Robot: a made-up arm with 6 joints.
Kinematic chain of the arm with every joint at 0, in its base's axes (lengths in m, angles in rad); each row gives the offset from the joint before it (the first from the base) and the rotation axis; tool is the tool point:
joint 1: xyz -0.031 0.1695 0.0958 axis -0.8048 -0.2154 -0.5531
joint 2: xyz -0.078 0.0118 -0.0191 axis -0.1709 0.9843 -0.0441
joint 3: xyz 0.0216 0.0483 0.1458 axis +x
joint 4: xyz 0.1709 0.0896 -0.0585 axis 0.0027 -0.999 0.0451
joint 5: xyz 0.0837 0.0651 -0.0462 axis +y
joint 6: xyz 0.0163 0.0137 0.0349 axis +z
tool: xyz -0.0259 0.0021 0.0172
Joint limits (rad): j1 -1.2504..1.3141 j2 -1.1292..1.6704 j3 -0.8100..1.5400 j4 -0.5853..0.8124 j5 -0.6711..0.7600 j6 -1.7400..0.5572
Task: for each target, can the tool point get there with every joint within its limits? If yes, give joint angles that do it. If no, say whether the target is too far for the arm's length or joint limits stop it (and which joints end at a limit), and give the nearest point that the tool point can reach.
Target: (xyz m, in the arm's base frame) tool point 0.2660 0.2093 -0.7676
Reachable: no: too far | nearest point 0.1415 0.1950 -0.3410 | short by 0.445 m
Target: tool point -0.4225 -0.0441 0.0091
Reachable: no: joint limits stop it (at a limit: joint 1, joint 2, joint 3, joint 4, joint 5, joint 6) | nearest point -0.2222 -0.0178 -0.1629 | short by 0.265 m
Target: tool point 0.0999 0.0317 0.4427
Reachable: yes | joints -1.0146 -0.3635 1.1509 0.5908 -0.1588 -0.8443
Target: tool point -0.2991 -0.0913 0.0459
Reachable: no: joint limits stop it (at a limit: joint 1, joint 2, joint 3, joint 4, joint 5, joint 6) | nearest point -0.1847 -0.0328 -0.1380 | short by 0.224 m
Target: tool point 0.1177 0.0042 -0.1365
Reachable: yes | joints 1.0677 0.8924 -0.4095 -0.4407 0.4236 -0.2461
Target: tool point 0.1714 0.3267 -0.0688
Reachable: yes | joints 0.2479 0.5771 -0.4399 0.4704 0.0195 -0.6768
